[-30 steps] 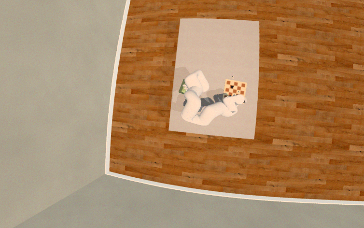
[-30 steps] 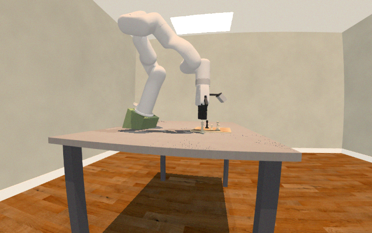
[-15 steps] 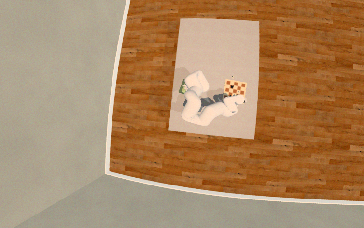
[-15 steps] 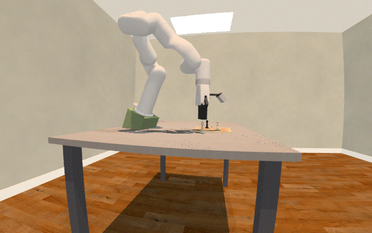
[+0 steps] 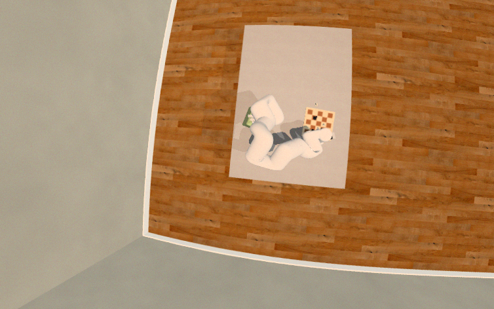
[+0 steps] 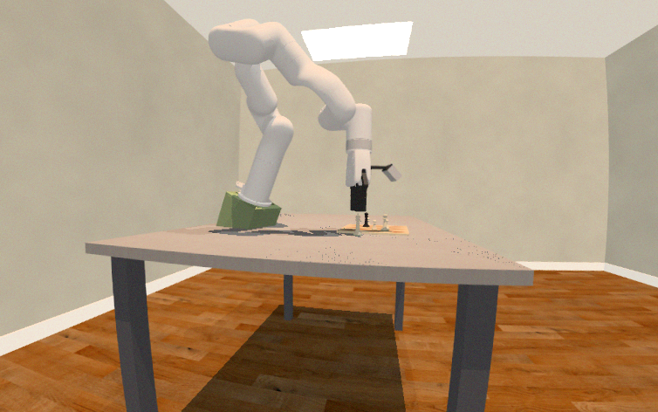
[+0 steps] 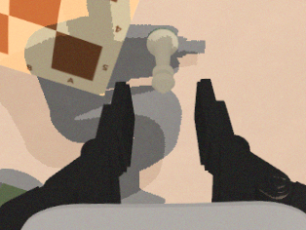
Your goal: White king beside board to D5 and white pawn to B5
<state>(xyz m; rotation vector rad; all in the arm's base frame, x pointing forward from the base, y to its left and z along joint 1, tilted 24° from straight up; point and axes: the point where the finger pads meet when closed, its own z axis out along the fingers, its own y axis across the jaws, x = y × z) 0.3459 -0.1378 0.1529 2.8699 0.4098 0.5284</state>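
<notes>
Now: the white king 6 cm below my hand. The rest, counted from my hand: chessboard 7 cm ahead, 13 cm to the left, 9 cm below; then black piece 4 cm ahead, 17 cm to the left, 6 cm below.
</notes>
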